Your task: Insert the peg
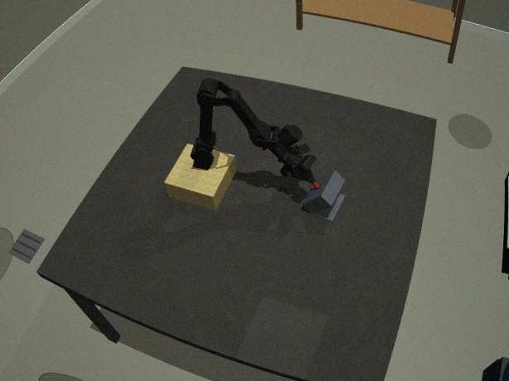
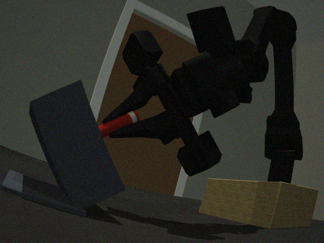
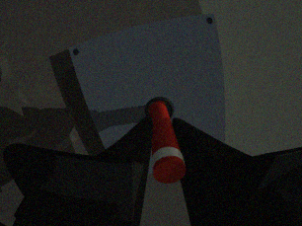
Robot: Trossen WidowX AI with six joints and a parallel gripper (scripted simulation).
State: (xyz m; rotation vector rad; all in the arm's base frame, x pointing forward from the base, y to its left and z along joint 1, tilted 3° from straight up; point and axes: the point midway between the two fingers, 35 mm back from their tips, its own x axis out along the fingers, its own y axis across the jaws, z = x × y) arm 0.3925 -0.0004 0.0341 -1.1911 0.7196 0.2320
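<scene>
My gripper tip is now 40 mm short of the sloped panel, 10 mm to the left of it and 30 mm above it. Round my gripper tip: red peg 10 mm behind, 10 mm above; then flat grey foot 60 mm ahead, 20 mm to the right, 90 mm below.
</scene>
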